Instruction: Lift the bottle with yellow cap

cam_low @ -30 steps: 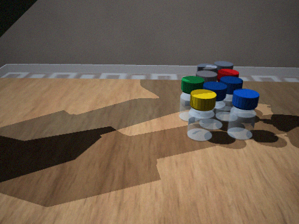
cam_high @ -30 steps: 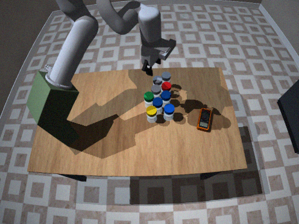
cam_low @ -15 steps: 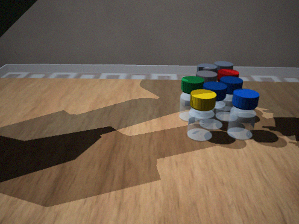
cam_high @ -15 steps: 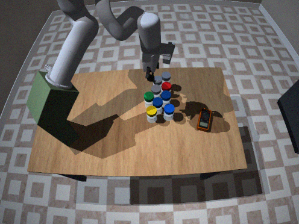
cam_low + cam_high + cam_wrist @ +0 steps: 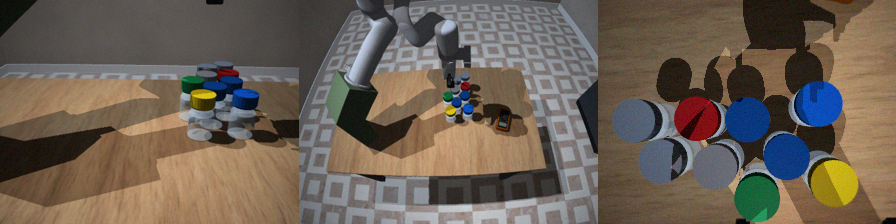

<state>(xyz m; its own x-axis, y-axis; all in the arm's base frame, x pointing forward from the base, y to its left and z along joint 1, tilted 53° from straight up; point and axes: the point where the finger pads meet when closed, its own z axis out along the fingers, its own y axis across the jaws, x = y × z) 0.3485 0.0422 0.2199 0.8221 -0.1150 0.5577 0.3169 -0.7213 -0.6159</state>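
Right now my hand is 10 mm short of the yellow-capped bottle, 50 mm to the left of it and 250 mm above it. Also, from my hand: red-capped bottle 30 mm ahead, 130 mm to the left, 250 mm below; multimeter 290 mm ahead, 40 mm to the left, 280 mm below; green-capped bottle 40 mm behind, 30 mm to the left, 250 mm below.
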